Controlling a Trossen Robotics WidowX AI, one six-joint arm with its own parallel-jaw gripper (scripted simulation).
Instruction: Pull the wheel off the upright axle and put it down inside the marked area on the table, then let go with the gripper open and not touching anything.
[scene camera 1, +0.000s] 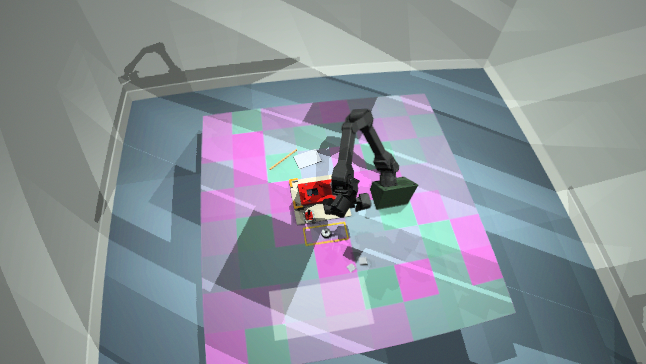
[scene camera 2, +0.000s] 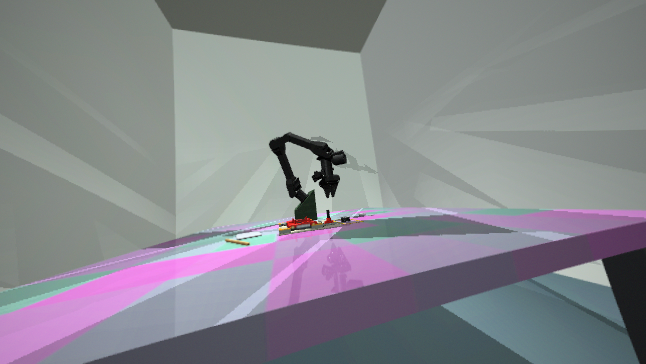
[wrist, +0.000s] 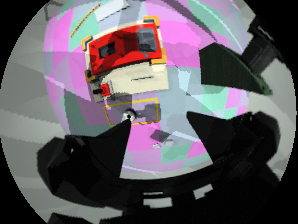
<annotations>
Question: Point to the gripper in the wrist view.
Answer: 159, 117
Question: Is the gripper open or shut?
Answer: Open.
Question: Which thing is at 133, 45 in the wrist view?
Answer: A red block.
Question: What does the gripper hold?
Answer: Nothing.
</annotations>
